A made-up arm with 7 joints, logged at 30 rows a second.
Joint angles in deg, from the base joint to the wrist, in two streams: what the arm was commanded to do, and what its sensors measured. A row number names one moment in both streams.
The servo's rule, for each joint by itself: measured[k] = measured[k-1] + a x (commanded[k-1-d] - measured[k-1]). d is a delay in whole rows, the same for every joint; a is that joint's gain. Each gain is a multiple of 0.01, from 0.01 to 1. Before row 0 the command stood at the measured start. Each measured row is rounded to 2 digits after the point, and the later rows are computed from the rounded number. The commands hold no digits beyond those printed.
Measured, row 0:
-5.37, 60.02, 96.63, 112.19, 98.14, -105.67, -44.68
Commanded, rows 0 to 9:
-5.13, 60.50, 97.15, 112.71, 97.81, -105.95, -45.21
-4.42, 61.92, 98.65, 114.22, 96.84, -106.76, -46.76
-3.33, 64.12, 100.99, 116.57, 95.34, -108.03, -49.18
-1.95, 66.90, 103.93, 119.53, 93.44, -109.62, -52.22
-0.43, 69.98, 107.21, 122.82, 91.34, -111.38, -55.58
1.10, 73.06, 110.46, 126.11, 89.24, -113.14, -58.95
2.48, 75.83, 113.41, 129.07, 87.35, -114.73, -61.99
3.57, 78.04, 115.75, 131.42, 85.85, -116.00, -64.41
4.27, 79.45, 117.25, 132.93, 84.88, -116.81, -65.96
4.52, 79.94, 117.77, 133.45, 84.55, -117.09, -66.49
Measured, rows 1 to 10:
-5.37, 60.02, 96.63, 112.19, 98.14, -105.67, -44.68
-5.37, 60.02, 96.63, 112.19, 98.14, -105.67, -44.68
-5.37, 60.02, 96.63, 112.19, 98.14, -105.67, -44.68
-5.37, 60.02, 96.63, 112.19, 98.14, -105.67, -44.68
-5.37, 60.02, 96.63, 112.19, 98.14, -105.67, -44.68
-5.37, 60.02, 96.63, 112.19, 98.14, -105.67, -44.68
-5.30, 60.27, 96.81, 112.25, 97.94, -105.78, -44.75
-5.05, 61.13, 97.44, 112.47, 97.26, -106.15, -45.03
-4.57, 62.68, 98.65, 112.92, 96.07, -106.86, -45.61
-3.84, 64.87, 100.45, 113.65, 94.44, -107.91, -46.54
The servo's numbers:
d 6
a 0.28 0.52 0.34 0.11 0.62 0.38 0.14

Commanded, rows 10 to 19:
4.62, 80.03, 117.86, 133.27, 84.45, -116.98, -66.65
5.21, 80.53, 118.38, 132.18, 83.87, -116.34, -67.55
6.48, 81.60, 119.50, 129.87, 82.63, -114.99, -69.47
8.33, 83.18, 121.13, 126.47, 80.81, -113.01, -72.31
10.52, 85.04, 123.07, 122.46, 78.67, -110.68, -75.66
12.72, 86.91, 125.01, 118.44, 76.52, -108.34, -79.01
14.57, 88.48, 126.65, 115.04, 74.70, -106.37, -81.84
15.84, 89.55, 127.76, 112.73, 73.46, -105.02, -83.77
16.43, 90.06, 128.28, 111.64, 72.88, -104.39, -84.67
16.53, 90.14, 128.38, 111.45, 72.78, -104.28, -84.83
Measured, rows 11 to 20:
-2.89, 67.53, 102.75, 114.66, 92.52, -109.23, -47.81
-1.77, 70.41, 105.37, 115.92, 90.49, -110.72, -49.37
-0.58, 73.23, 108.10, 117.37, 88.54, -112.24, -51.14
0.58, 75.73, 110.70, 118.92, 86.87, -113.67, -53.00
1.61, 77.66, 112.93, 120.46, 85.64, -114.86, -54.81
2.42, 78.85, 114.58, 121.89, 84.96, -115.71, -56.45
3.04, 79.46, 115.70, 123.14, 84.64, -116.19, -57.88
3.65, 80.02, 116.61, 124.13, 84.16, -116.25, -59.23
4.44, 80.84, 117.59, 124.76, 83.21, -115.77, -60.66
5.53, 82.06, 118.79, 124.95, 81.72, -114.72, -62.29

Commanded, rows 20 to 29:
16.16, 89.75, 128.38, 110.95, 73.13, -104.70, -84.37
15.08, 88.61, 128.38, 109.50, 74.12, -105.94, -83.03
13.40, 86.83, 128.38, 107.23, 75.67, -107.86, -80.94
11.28, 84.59, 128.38, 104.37, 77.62, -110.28, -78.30
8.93, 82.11, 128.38, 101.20, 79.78, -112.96, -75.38
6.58, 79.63, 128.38, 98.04, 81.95, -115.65, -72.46
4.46, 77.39, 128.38, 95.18, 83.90, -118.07, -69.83
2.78, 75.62, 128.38, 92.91, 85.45, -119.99, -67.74
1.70, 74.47, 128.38, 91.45, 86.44, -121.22, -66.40
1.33, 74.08, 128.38, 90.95, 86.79, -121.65, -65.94
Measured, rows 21 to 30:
6.93, 83.61, 120.25, 124.68, 79.83, -113.18, -64.16
8.55, 85.33, 121.87, 123.99, 77.78, -111.34, -66.24
10.24, 86.97, 123.50, 123.01, 75.87, -109.45, -68.42
11.81, 88.31, 124.95, 121.88, 74.38, -107.77, -70.57
13.10, 89.22, 126.08, 120.75, 73.45, -106.49, -72.54
14.06, 89.70, 126.86, 119.73, 73.03, -105.65, -74.26
14.65, 89.73, 127.38, 118.76, 73.09, -105.29, -75.68
14.77, 89.15, 127.72, 117.74, 73.73, -105.54, -76.71
14.39, 87.94, 127.94, 116.58, 74.93, -106.42, -77.30
13.52, 86.20, 128.09, 115.24, 76.60, -107.89, -77.44

